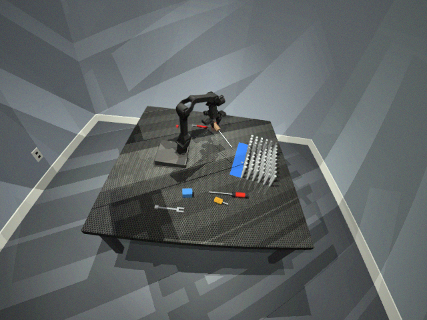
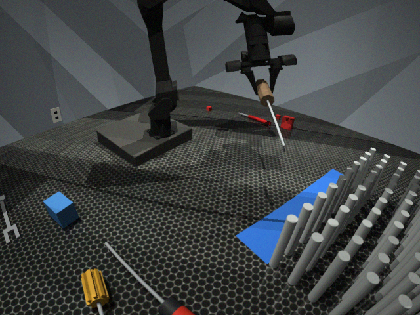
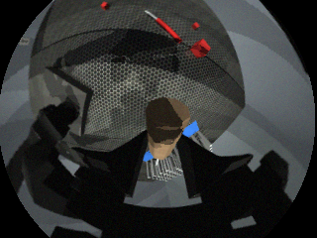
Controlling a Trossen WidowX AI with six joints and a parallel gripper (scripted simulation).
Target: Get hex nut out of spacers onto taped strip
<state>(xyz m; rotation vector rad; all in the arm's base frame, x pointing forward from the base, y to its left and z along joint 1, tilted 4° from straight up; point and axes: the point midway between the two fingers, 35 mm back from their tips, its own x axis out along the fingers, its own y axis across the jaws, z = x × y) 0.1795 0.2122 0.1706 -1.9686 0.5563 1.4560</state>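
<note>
The red-handled tool is 190 mm behind my gripper tip, 190 mm to the left of it and 160 mm below it. Also, from my gripper tip: blue taped strip 240 mm ahead, 100 mm to the right, 170 mm below; hex nut 260 mm ahead, 140 mm to the right, 170 mm below; blue cube 50 mm behind, 540 mm to the right, 150 mm below.
</note>
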